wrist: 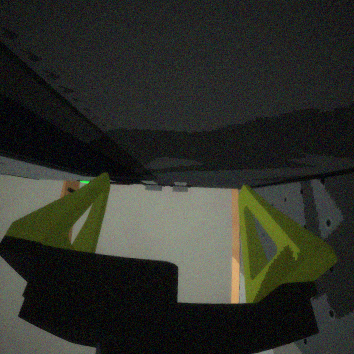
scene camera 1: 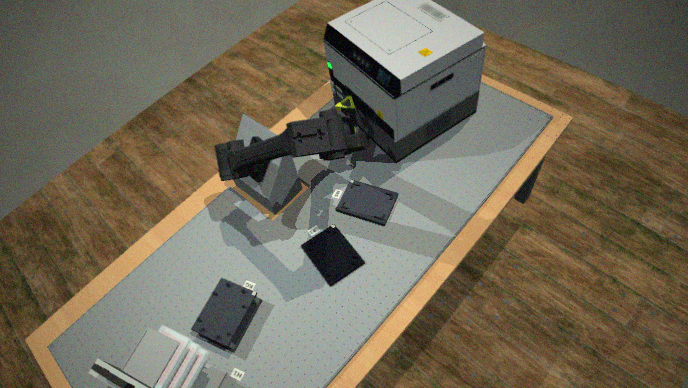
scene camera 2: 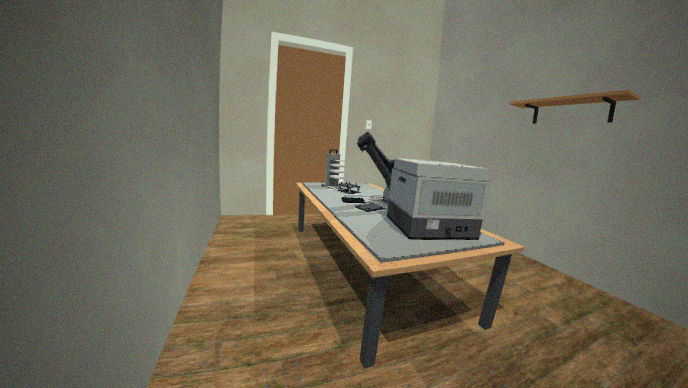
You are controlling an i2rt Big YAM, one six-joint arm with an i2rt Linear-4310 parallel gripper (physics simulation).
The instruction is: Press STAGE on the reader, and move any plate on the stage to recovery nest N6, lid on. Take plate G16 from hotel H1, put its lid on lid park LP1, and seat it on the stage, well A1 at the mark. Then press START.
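Places are measured from the arm's base along level axes (x ahead, y left, z up), in millimetres.
Pixels of known places: gripper, fingertip midpoint: (wrist: 175, 184) (scene camera 1: 350, 106).
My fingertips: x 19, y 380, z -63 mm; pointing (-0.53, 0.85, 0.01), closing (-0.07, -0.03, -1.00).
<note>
Behind a point stands the place of what it marks.
The reader (scene camera 1: 437, 107) @(x 292, y 508, z -3 mm) (scene camera 2: 452, 200) @(x 150, y 735, z 42 mm) (wrist: 200, 75) stands at the table's far end, with a green light (scene camera 1: 329, 65) @(x -87, y 404, z 49 mm) (wrist: 85, 182) @(x -77, y 403, z 50 mm) on its front. My gripper (scene camera 1: 353, 116) @(x 19, y 380, z -63 mm) (wrist: 175, 184) @(x 19, y 380, z -63 mm) is open and empty, close to the reader's dark front. Two small grey tabs (wrist: 153, 187) @(x -78, y 400, z -35 mm) (wrist: 180, 187) @(x -78, y 402, z -67 mm) show between the fingertips in the wrist view; their lettering is unreadable. Hotel H1 (scene camera 2: 329, 170) @(x 380, y -572, z 7 mm) holds several plates (scene camera 1: 181, 364) @(x 358, y -524, z 51 mm); G16 cannot be told. A raised dark nest (scene camera 1: 225, 312) @(x 265, y -375, z -91 mm), apparently N6, stands near it. A black pad (scene camera 1: 332, 256) @(x 344, y -49, z -140 mm), possibly LP1, lies mid-table. The stage does not show.
Another dark pad (scene camera 1: 367, 202) @(x 296, y 156, z -139 mm) with a small label lies between the black pad and the reader. The arm (scene camera 1: 307, 136) @(x 311, y -2, z 321 mm) (scene camera 2: 377, 157) @(x 255, y 126, z 184 mm) reaches across toward the reader's front from the table's long edge. A wall shelf (scene camera 2: 575, 99) is at the right in scene camera 2.
</note>
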